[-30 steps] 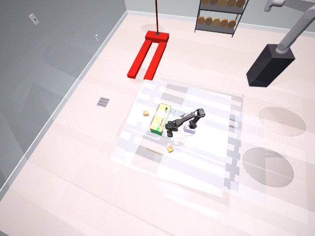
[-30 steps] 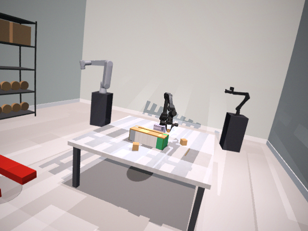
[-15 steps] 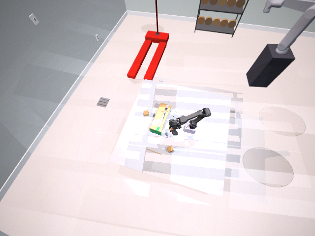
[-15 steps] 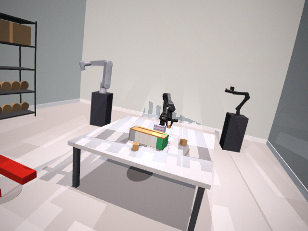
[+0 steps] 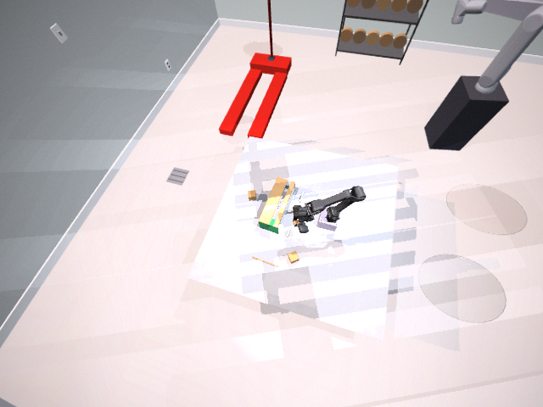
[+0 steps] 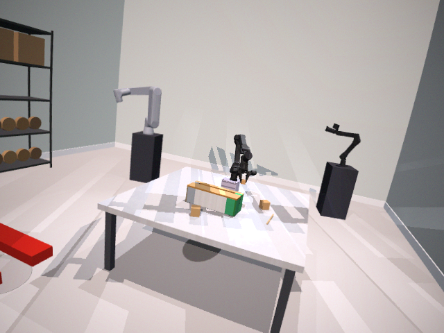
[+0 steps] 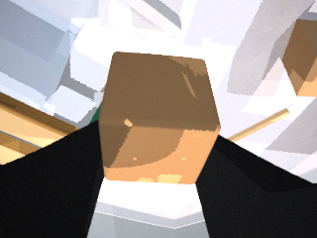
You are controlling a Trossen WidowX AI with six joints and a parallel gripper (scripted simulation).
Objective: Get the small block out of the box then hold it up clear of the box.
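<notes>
Now: gripper tip 10 mm past the tan block. From my gripper tip the other things lie so: thin wooden stick (230 mm to the left, 180 mm ahead, 170 mm below); then tan box (170 mm to the right, 110 mm below, 90 mm ahead).
</notes>
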